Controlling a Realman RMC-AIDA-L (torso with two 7-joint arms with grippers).
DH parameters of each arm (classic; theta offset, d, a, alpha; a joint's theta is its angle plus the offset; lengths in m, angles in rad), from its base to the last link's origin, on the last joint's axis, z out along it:
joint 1: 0 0.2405 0 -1.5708
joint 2: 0 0 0 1.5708
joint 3: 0 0.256 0 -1.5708
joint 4: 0 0 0 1.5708
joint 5: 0 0.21 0 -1.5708
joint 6: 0 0 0 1.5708
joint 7: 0 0.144 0 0
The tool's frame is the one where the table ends.
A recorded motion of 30 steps. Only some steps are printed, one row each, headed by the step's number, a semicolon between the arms.
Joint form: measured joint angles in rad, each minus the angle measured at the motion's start. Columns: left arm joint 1, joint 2, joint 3, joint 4, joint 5, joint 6, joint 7; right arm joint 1, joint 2, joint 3, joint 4, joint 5, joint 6, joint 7.
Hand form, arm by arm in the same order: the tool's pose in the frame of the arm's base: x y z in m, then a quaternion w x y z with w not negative. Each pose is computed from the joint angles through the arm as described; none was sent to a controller.
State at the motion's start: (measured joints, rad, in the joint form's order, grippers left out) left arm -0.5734 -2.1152 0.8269 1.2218 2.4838 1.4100 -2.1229; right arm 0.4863 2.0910 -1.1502 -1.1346 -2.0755 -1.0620 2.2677
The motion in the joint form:
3: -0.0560 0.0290 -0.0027 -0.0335 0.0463 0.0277 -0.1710; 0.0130 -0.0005 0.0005 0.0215 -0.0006 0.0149 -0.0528
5: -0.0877 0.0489 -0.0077 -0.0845 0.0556 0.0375 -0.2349; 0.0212 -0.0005 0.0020 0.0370 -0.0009 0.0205 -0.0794
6: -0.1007 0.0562 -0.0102 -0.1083 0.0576 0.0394 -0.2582; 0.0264 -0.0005 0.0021 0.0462 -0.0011 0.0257 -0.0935
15: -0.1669 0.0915 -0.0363 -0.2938 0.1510 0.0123 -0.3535; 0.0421 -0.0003 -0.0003 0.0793 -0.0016 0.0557 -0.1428
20: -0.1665 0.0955 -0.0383 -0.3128 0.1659 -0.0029 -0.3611; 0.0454 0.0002 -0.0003 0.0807 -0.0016 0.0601 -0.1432
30: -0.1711 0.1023 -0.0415 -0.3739 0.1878 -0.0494 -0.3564; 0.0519 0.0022 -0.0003 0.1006 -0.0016 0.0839 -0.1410
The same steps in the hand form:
3: -0.2325 0.3915 0.0662 0.25960 -0.87733 -0.40357 -0.00569; 0.2080 0.3995 0.0184 0.27569 -0.87798 0.36167 0.14947
5: -0.2320 0.3960 0.0649 0.24685 -0.86612 -0.43459 -0.00492; 0.2084 0.4009 0.0165 0.27658 -0.88193 0.35292 0.14542
6: -0.2319 0.3978 0.0636 0.24107 -0.86151 -0.44683 -0.00528; 0.2085 0.4019 0.0153 0.27757 -0.88389 0.34809 0.14328
15: -0.2516 0.4021 0.0499 0.21965 -0.82614 -0.51787 0.03249; 0.2099 0.4061 0.0114 0.28546 -0.88885 0.33175 0.13563
20: -0.2573 0.4019 0.0495 0.22397 -0.82011 -0.52516 0.03836; 0.2089 0.4071 0.0113 0.28680 -0.88870 0.33069 0.13639
30: -0.2687 0.4021 0.0439 0.22877 -0.81275 -0.53359 0.04884; 0.2109 0.4094 0.0090 0.29192 -0.88460 0.33681 0.13720

